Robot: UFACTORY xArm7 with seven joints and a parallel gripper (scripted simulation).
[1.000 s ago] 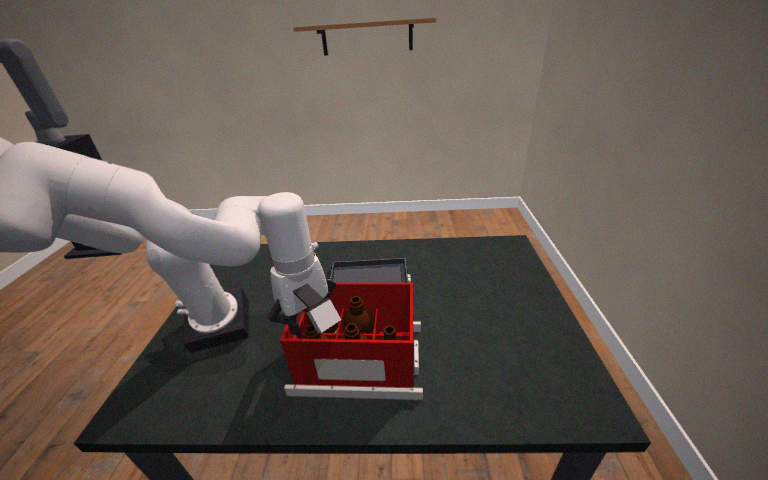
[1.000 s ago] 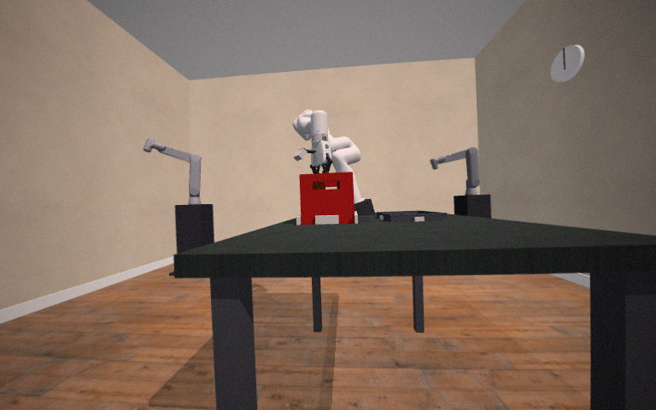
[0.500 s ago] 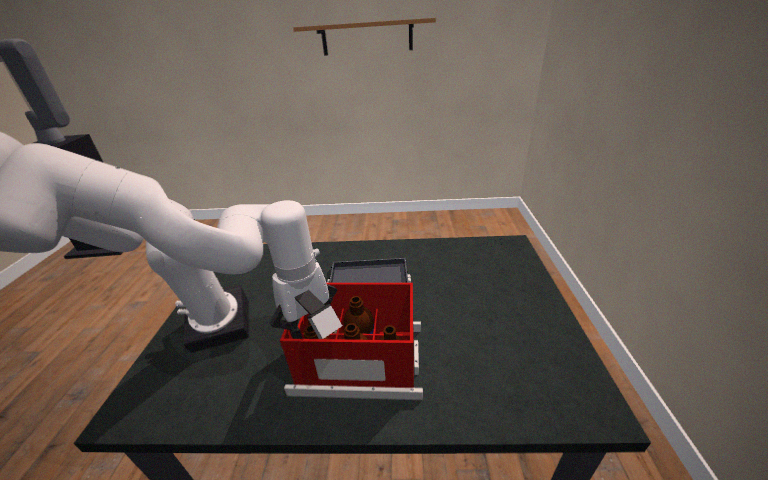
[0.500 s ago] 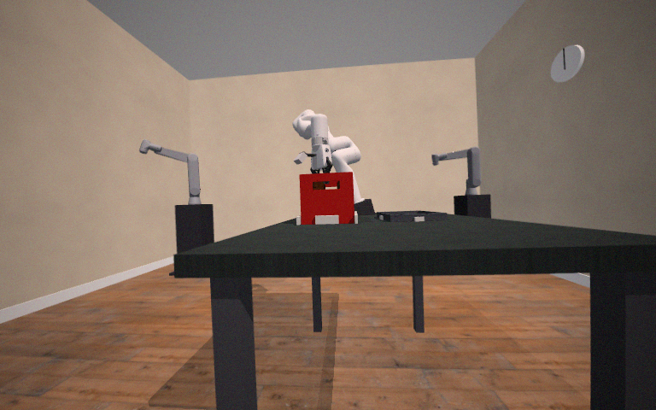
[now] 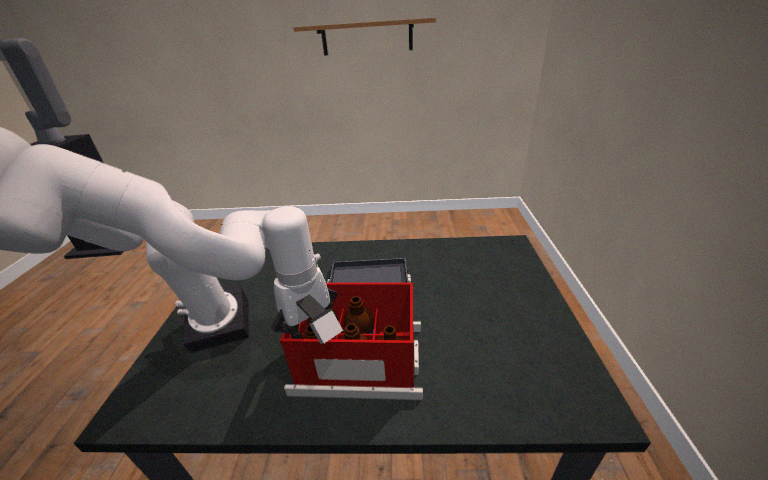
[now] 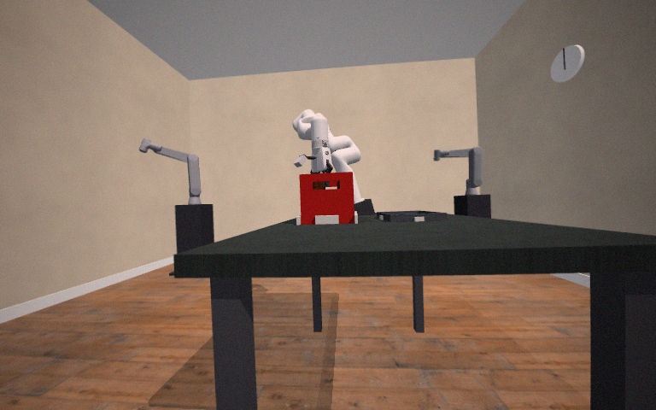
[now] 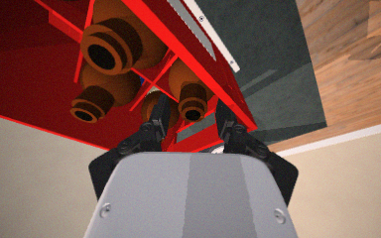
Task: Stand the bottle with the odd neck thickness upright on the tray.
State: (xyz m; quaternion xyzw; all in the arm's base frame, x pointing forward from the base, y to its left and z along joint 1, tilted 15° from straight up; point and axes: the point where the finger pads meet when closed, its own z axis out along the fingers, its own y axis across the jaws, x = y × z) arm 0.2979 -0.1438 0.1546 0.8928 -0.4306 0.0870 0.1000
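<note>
Now: the crate 90 mm ahead of my hand, 40 mm to the left of it and 80 mm below it. The rest, counted from my hand: tray (120 mm ahead, 330 mm to the left, 150 mm below).
</note>
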